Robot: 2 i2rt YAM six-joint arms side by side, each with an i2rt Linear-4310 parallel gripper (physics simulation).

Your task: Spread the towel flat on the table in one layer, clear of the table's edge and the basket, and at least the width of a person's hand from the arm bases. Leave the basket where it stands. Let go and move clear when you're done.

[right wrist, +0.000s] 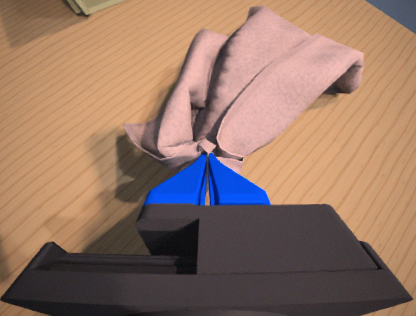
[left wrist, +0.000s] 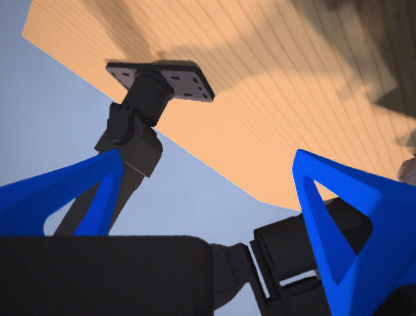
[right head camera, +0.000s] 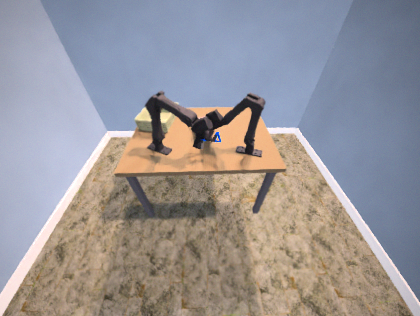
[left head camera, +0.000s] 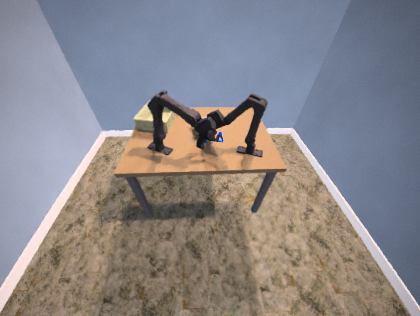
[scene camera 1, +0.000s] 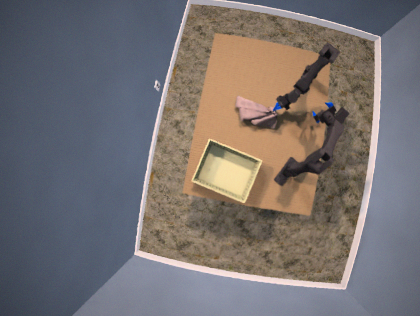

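Note:
The pink towel [scene camera 1: 257, 114] [right wrist: 280, 75] lies bunched on the table [scene camera 1: 230, 60] [right wrist: 60, 100], with thick folds fanning out from one gathered point. A bit of it shows at the right edge of the left wrist view [left wrist: 409, 171]. My right gripper [scene camera 1: 274, 108] [right wrist: 207, 158] is shut on the towel at that gathered point, low over the table. My left gripper [scene camera 1: 321, 108] [left wrist: 207, 159] [left head camera: 213, 138] is open and empty, apart from the towel, near the arm-base side. In both head views the arms hide most of the towel.
The pale yellow basket [left head camera: 147, 124] [right head camera: 148, 125] [scene camera 1: 253, 181] stands near a table corner; its corner shows at the top of the right wrist view [right wrist: 95, 5]. The arm bases [left head camera: 160, 148] [left head camera: 250, 151] stand near the front edge. My forearms come close together over the table's middle.

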